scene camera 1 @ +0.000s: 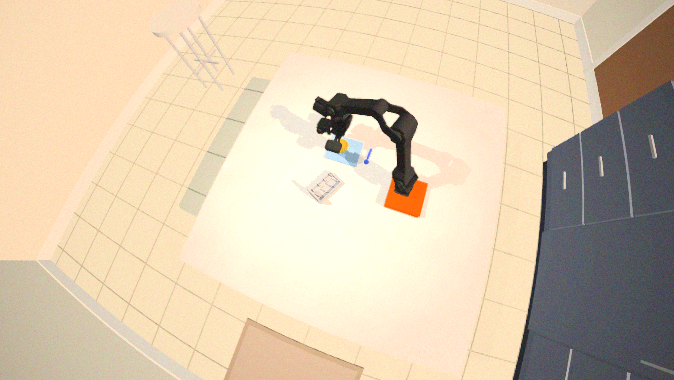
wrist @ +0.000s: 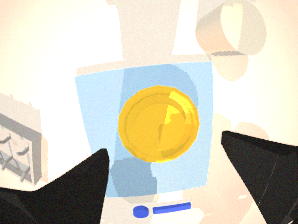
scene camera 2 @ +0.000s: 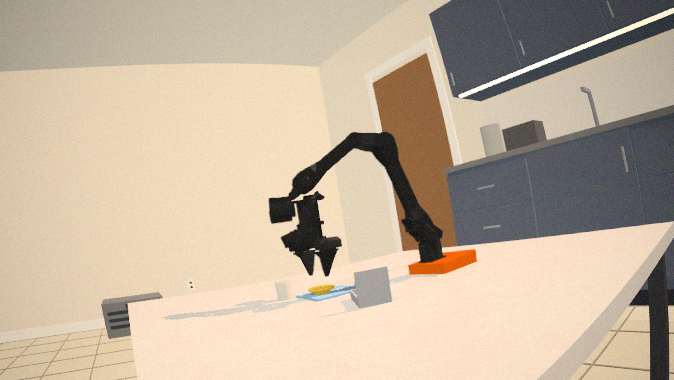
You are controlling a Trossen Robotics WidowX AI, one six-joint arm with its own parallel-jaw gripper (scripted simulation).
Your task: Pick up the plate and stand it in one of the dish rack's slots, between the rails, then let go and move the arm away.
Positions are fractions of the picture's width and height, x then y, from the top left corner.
Labels:
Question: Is my gripper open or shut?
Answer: Open.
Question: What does my gripper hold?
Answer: Nothing.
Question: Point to a dish rack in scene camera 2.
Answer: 0.55, 0.75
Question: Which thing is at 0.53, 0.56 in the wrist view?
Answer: A yellow plate.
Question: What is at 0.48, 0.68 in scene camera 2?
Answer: My gripper.

